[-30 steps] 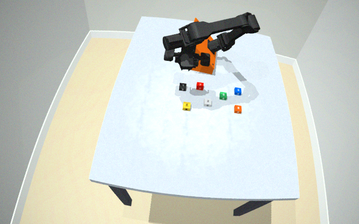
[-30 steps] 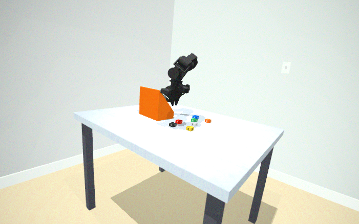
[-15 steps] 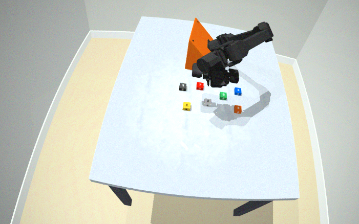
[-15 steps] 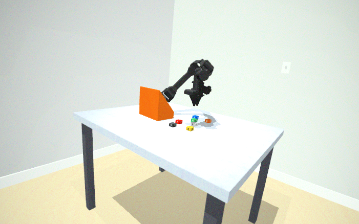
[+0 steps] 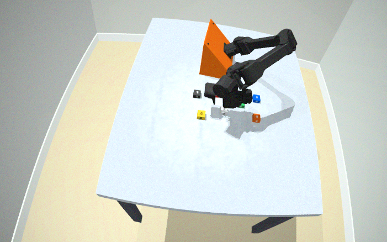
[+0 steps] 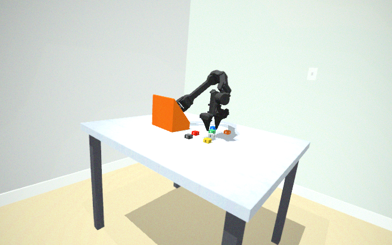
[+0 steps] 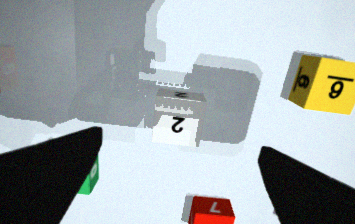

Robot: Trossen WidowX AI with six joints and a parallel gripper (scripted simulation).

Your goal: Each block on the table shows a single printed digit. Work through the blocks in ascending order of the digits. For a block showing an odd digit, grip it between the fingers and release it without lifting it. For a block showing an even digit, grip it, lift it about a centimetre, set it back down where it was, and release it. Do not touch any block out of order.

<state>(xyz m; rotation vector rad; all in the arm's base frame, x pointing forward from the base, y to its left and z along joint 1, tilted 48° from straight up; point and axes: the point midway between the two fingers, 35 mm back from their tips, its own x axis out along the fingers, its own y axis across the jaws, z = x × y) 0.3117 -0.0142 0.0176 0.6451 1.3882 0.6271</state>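
My gripper tip is now 3 cm above the white block. Also, from my gripper tip: yellow block: 9 cm to the right, 4 cm ahead, 3 cm below; then red block: 9 cm behind, 4 cm to the right, 3 cm below; then green block: 8 cm to the left, 5 cm behind, 3 cm below.
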